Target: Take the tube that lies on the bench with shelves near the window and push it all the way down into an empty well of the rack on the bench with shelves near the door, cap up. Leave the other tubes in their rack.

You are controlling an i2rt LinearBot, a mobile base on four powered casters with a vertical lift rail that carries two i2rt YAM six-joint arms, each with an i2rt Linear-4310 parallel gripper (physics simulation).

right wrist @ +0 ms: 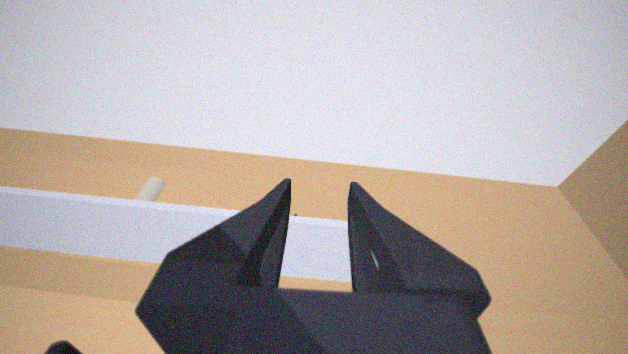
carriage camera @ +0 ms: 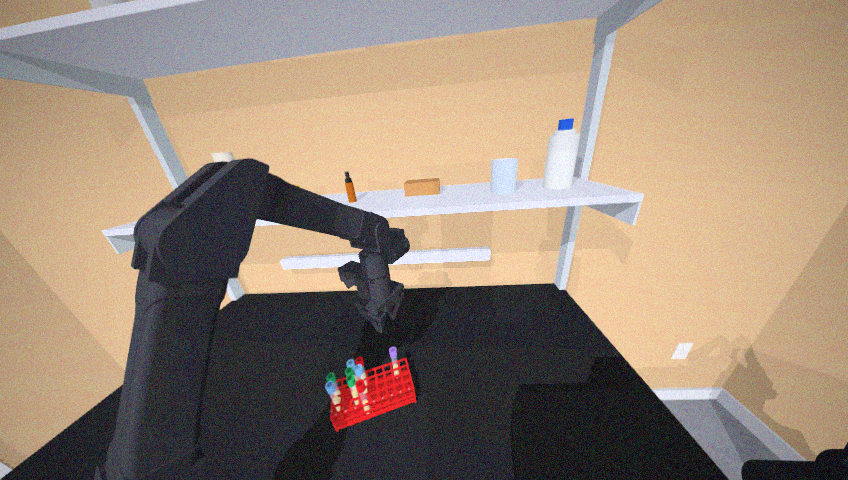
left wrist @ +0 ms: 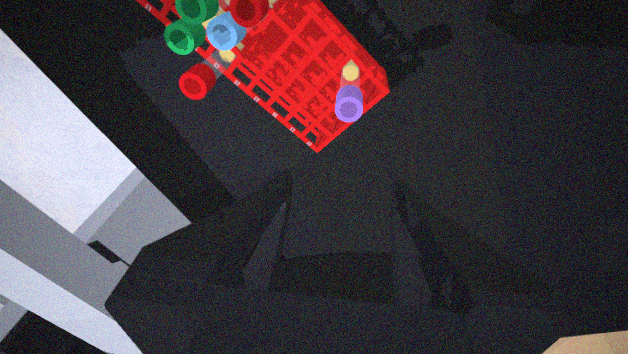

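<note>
A red rack stands on the black bench top. Several tubes with green, blue and red caps stand upright in its left part in the carriage view. A purple-capped tube stands at its right end near the back. Many wells between them are empty. No tube lying on the bench shows. My left gripper points down above the bench, behind the rack, with its fingers apart and nothing between them. My right gripper is open and empty, in front of a wall and shelf.
A shelf crosses above the back of the bench. It bears an orange bottle, an orange-brown box, a pale blue cup and a white bottle with a blue cap. A higher shelf and side posts frame the bench.
</note>
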